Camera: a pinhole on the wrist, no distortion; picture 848 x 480 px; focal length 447.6 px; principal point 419.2 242.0 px. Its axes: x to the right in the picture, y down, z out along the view. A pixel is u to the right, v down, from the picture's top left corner.
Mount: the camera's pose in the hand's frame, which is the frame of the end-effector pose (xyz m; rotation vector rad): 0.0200 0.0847 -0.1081 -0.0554 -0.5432 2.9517
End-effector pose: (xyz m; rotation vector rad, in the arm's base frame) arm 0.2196 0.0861 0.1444 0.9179 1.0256 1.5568
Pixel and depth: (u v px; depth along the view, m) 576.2 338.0 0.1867
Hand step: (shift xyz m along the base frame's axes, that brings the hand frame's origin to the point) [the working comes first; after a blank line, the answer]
In the camera's frame: 0.0655 0.0400 0.1867

0.0622 -0.0507 0.0061
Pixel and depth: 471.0 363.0 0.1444
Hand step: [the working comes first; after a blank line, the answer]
In the camera's frame: 0.0167 0.0390 0.1444

0.0137 -0.0082 0.0040
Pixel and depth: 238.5 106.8 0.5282
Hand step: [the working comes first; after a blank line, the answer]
In the camera's frame: -0.2132 -0.1595 0.5282

0.3621 0.2854 0.1829
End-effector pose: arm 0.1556 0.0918 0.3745 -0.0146 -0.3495 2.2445
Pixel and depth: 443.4 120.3 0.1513
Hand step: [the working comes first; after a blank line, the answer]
In the camera's frame: 0.0082 -0.0411 0.1513

-0.0646 -0.0485 0.0288
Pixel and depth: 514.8 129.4 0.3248
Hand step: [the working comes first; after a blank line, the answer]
In the camera's frame: 0.0694 -0.0817 0.3248

-0.0335 -0.1326 0.1945
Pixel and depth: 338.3 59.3 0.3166
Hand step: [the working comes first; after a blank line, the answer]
In the camera's frame: -0.0572 -0.1292 0.3166

-0.1416 -0.0527 0.2116
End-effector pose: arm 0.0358 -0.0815 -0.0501 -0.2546 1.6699 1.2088
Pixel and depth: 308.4 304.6 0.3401
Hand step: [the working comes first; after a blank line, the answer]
In the camera's frame: -0.0842 0.0476 0.3401

0.1399 0.1397 -0.1117
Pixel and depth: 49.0 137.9 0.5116
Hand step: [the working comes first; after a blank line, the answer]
In the camera's frame: -0.4231 -0.1190 0.5116

0.0833 0.4658 -0.3616
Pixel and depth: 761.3 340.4 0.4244
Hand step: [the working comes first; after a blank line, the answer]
In the camera's frame: 0.3244 0.0933 0.4244

0.3754 0.0293 0.2177
